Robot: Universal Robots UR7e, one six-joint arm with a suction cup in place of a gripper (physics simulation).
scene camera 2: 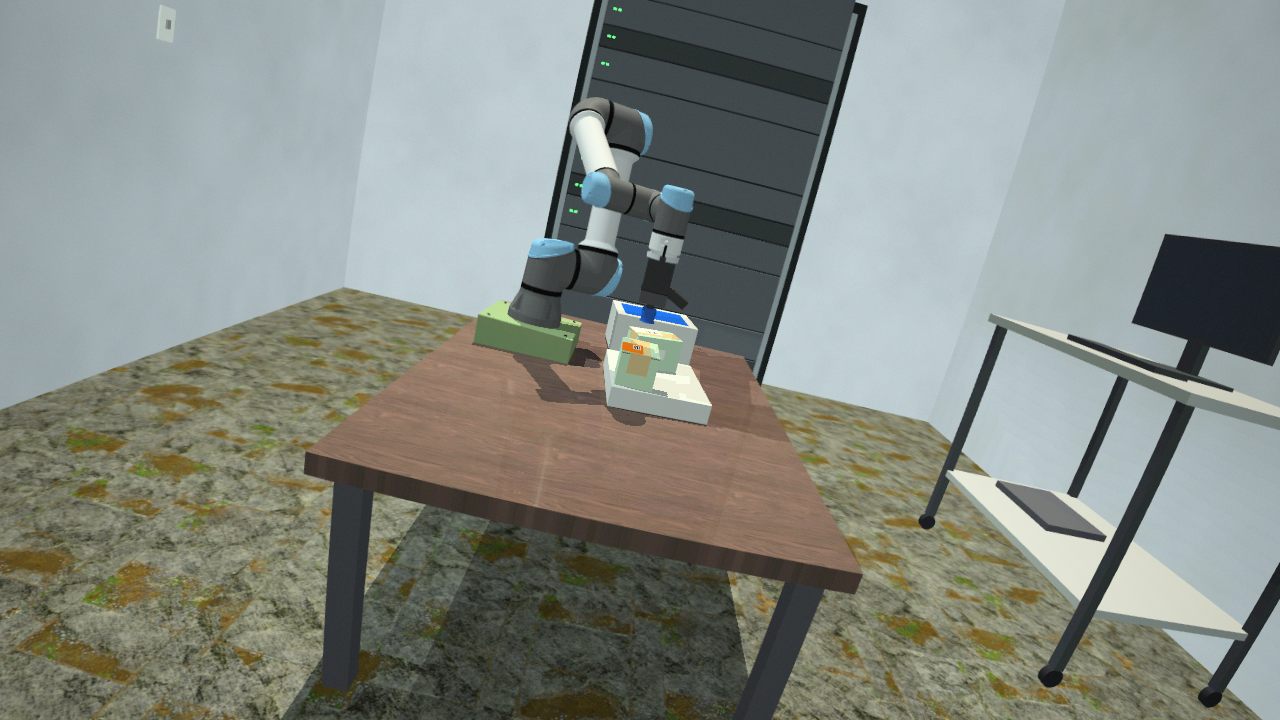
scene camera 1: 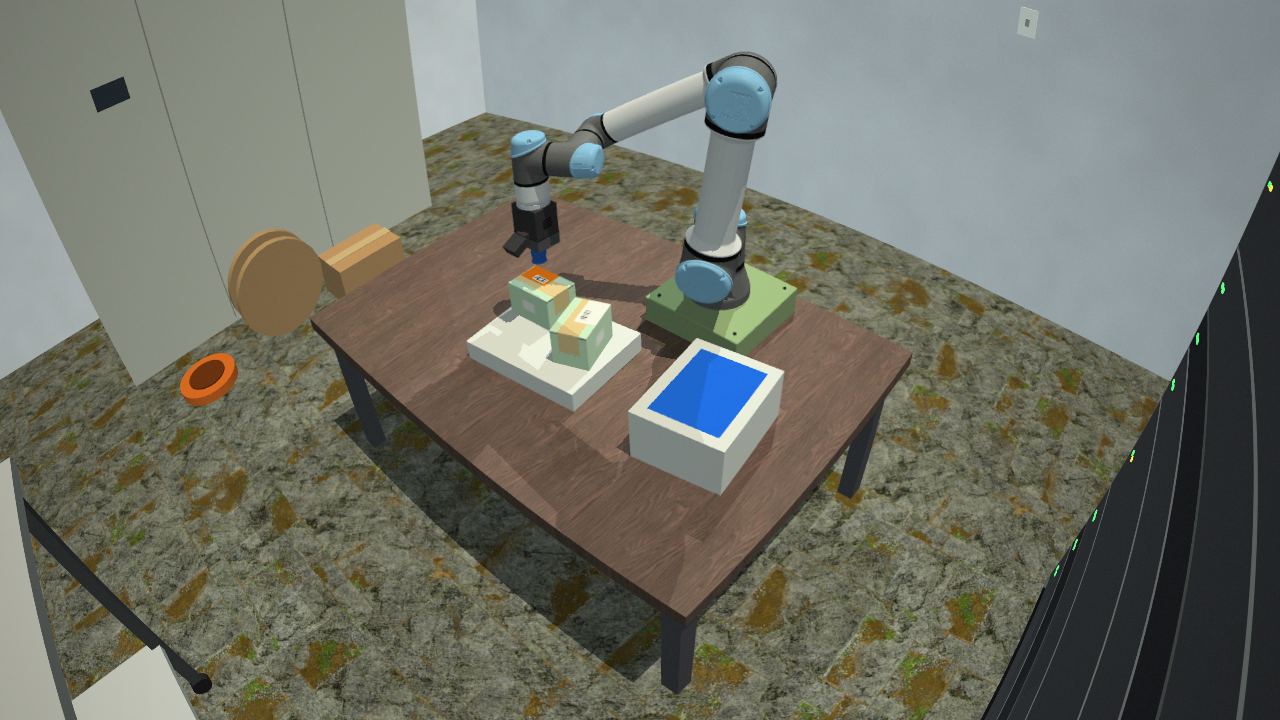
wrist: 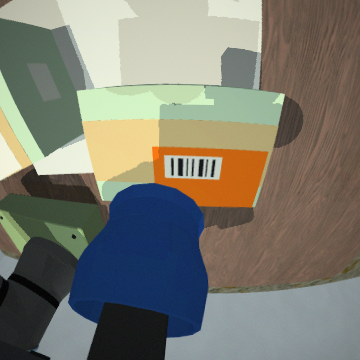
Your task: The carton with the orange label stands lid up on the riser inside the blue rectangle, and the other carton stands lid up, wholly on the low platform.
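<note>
The carton with the orange label stands lid up at the far-left part of the low white platform in scene camera 1. The other carton, with a white label, stands lid up on the platform close beside it. The white riser bears the blue rectangle and no carton. My blue suction cup is open, holds nothing and hangs a little above the orange-labelled carton. Parts of both cartons' bases are hidden.
The arm's green base block stands on the wooden table, behind the platform and riser in scene camera 1. A cart stands beside the table.
</note>
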